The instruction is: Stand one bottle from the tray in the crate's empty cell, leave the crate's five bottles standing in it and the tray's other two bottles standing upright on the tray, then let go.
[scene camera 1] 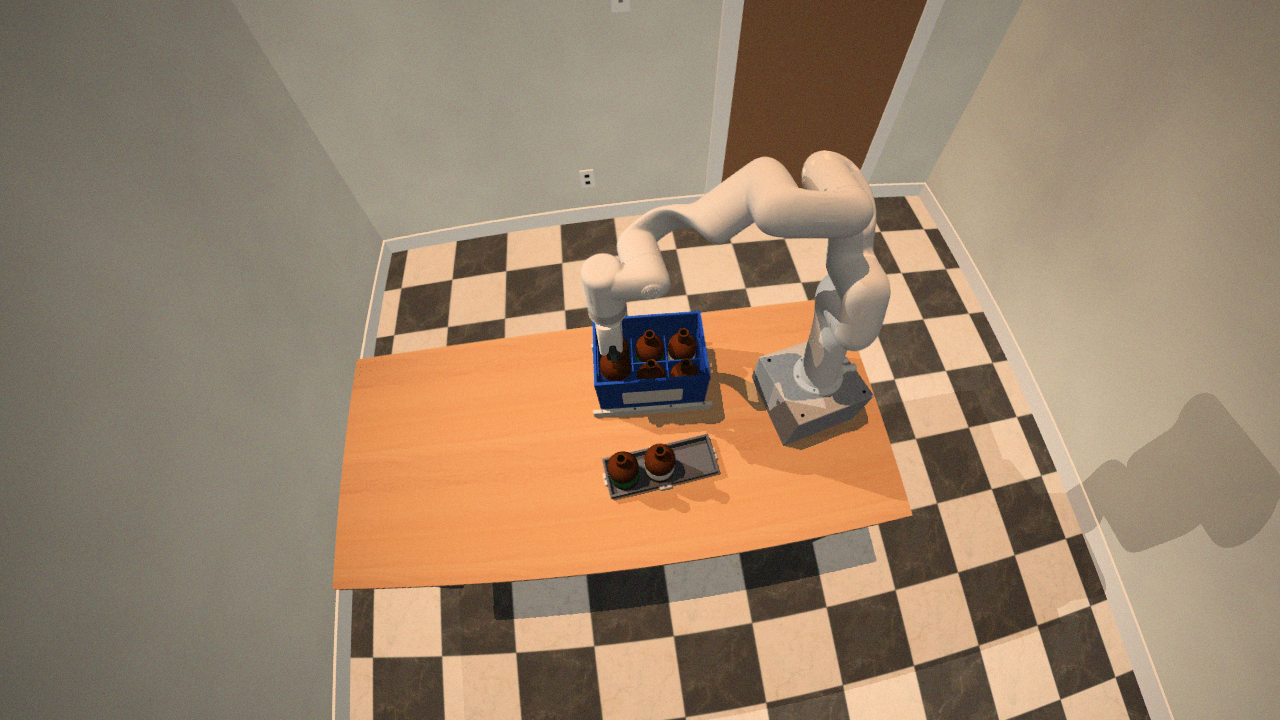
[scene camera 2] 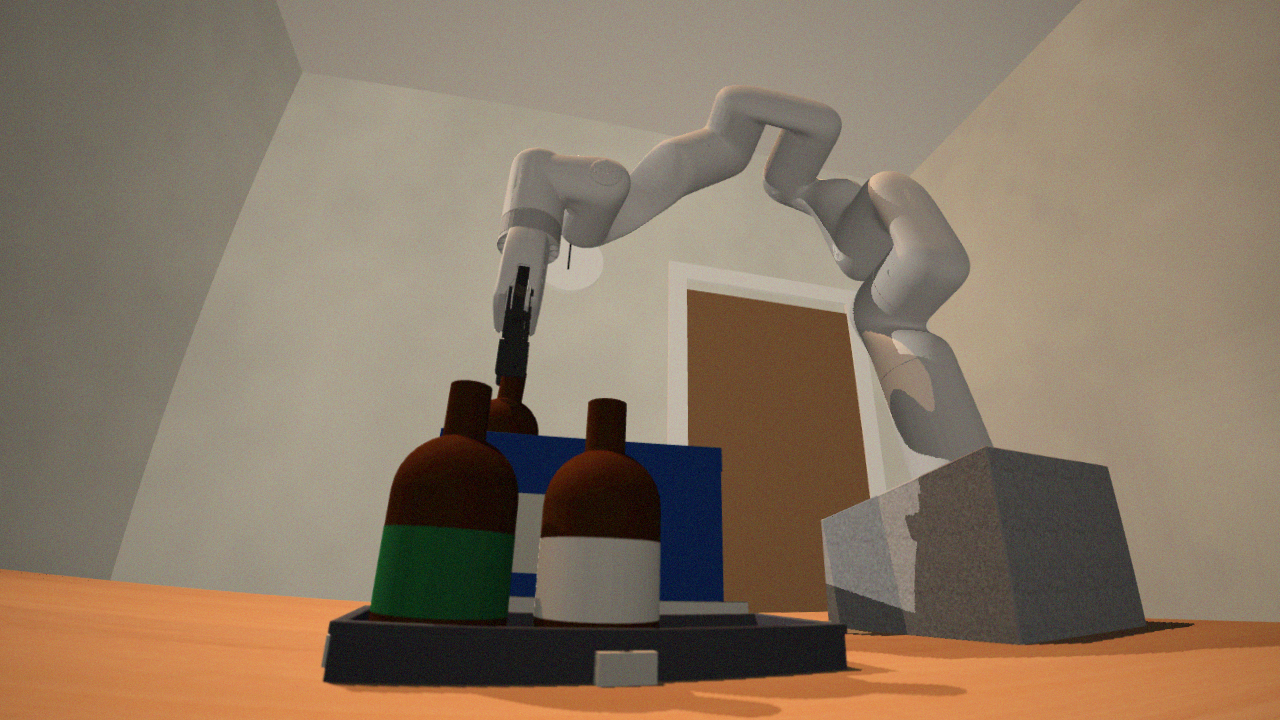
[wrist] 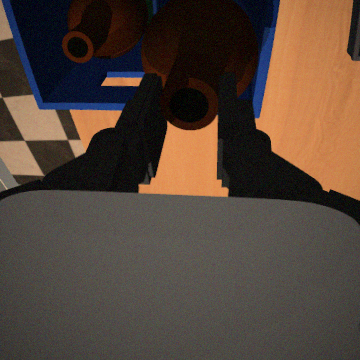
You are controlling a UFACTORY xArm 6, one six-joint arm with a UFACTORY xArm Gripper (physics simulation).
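Where they show: gripper, fingertip midpoint: [scene camera 1: 613,352] [scene camera 2: 509,381] [wrist: 191,99]; arm's base, link origin: [scene camera 1: 817,375] [scene camera 2: 962,495].
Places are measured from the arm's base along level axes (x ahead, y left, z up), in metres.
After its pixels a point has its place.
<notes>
My gripper [scene camera 1: 613,351] @(x 0.494, y -0.085, z 0.108 m) [scene camera 2: 511,374] @(x 0.494, y -0.085, z 0.108 m) [wrist: 191,99] @(x 0.494, y -0.085, z 0.108 m) is shut on the neck of a brown bottle [scene camera 1: 614,365] @(x 0.496, y -0.065, z 0.081 m) [scene camera 2: 512,417] @(x 0.486, y -0.050, z 0.058 m) [wrist: 200,40] @(x 0.474, y -0.081, z 0.081 m). The bottle is upright over the front left cell of the blue crate [scene camera 1: 608,394] @(x 0.522, y -0.040, z -0.019 m) [scene camera 2: 691,519] @(x 0.309, y -0.025, z -0.033 m) [wrist: 80,106] @(x 0.537, y -0.185, z 0.039 m), its lower part hidden inside. Its shoulder shows above the rim, higher than the other crate bottles. Several brown bottles stand in the crate; a neighbouring one [wrist: 107,25] @(x 0.487, y -0.164, z -0.008 m) shows in the wrist view. On the tray [scene camera 1: 698,458] @(x 0.320, y 0.122, z -0.130 m) [scene camera 2: 733,651] @(x 0.354, y 0.174, z -0.123 m), a green-label bottle [scene camera 1: 622,467] @(x 0.511, y 0.151, z -0.002 m) [scene camera 2: 444,555] @(x 0.509, y 0.175, z -0.079 m) and a white-label bottle [scene camera 1: 660,460] @(x 0.423, y 0.145, z -0.011 m) [scene camera 2: 599,559] @(x 0.428, y 0.168, z -0.077 m) stand upright.
The wooden table [scene camera 1: 447,465] @(x 0.980, y 0.051, z -0.136 m) [scene camera 2: 179,644] @(x 0.651, y 0.118, z -0.136 m) [wrist: 310,150] @(x 0.732, y 0.078, z -0.136 m) carries the crate, the tray and the robot's grey base [scene camera 1: 810,398] @(x 0.042, y 0.061, z 0.011 m) [scene camera 2: 966,555] @(x 0.099, y 0.090, z -0.068 m). The tray lies in front of the crate, and the base stands to the crate's right.
</notes>
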